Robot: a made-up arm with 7 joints. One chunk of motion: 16 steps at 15 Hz.
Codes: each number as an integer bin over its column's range. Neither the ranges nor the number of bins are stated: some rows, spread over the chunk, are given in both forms.
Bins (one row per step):
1: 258 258 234 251 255 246 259
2: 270 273 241 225 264 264 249
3: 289 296 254 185 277 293 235
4: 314 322 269 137 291 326 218
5: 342 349 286 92 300 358 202
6: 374 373 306 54 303 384 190
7: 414 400 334 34 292 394 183
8: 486 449 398 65 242 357 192
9: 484 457 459 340 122 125 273
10: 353 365 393 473 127 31 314
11: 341 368 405 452 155 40 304
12: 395 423 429 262 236 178 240
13: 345 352 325 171 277 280 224
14: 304 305 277 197 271 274 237
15: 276 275 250 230 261 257 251
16: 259 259 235 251 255 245 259
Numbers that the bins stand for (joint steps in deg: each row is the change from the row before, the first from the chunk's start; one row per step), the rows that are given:
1: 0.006 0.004 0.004 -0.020 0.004 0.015 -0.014
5: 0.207 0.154 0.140 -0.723 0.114 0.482 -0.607
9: 0.546 0.331 0.594 0.374 -0.322 -0.489 0.132
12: 0.333 0.275 0.515 0.029 -0.043 -0.268 -0.211
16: 0.008 0.006 0.006 -0.020 0.004 0.011 -0.014
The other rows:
2: 0.035 0.029 0.022 -0.135 0.026 0.090 -0.118
3: 0.080 0.067 0.056 -0.312 0.058 0.211 -0.263
4: 0.140 0.109 0.095 -0.524 0.092 0.349 -0.440
6: 0.283 0.193 0.192 -0.891 0.121 0.591 -0.732
7: 0.378 0.238 0.266 -0.980 0.094 0.632 -0.805
8: 0.550 0.318 0.434 -0.843 -0.028 0.478 -0.711
10: 0.233 0.180 0.421 0.962 -0.309 -0.881 0.559
11: 0.204 0.185 0.452 0.869 -0.241 -0.843 0.455
13: 0.214 0.159 0.242 -0.374 0.058 0.157 -0.378
14: 0.116 0.081 0.116 -0.259 0.043 0.132 -0.243
15: 0.049 0.032 0.046 -0.113 0.018 0.061 -0.097

